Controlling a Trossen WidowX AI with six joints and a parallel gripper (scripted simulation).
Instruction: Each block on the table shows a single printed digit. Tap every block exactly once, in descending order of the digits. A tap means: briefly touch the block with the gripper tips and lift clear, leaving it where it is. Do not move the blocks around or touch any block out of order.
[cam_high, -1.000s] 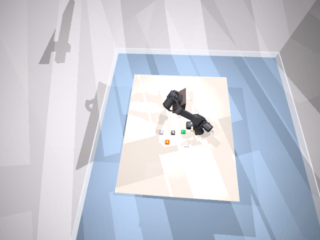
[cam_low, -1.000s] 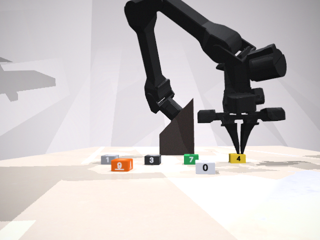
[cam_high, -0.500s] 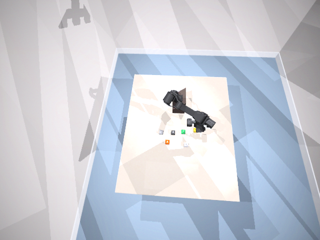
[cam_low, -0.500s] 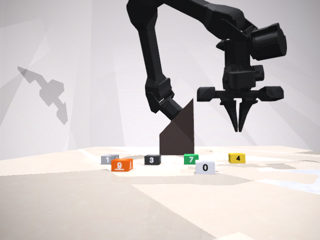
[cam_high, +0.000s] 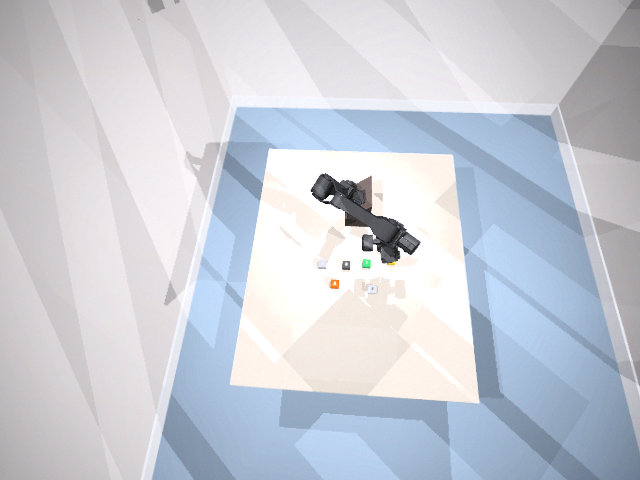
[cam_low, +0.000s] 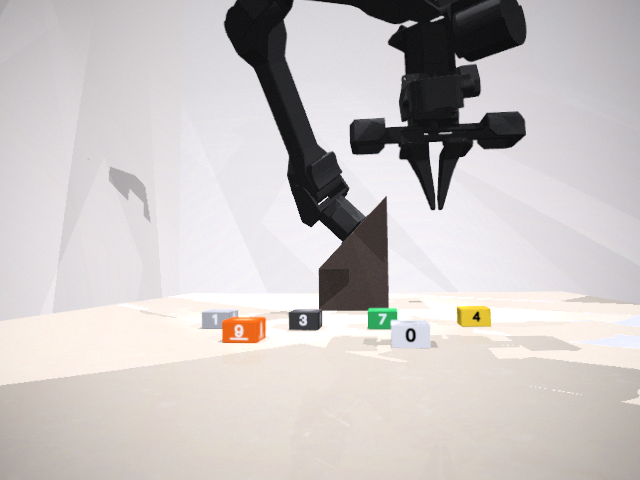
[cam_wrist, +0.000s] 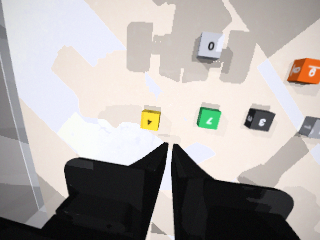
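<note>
The black 3 block lies 1 cm ahead of my gripper tip, 15 cm to the right of it and 12 cm below it. Also, from my gripper tip: white 0 block 11 cm ahead, 4 cm to the right, 12 cm below; then green 7 block 6 cm to the right, 12 cm below; then yellow 4 block 2 cm behind, 4 cm to the left, 12 cm below.
</note>
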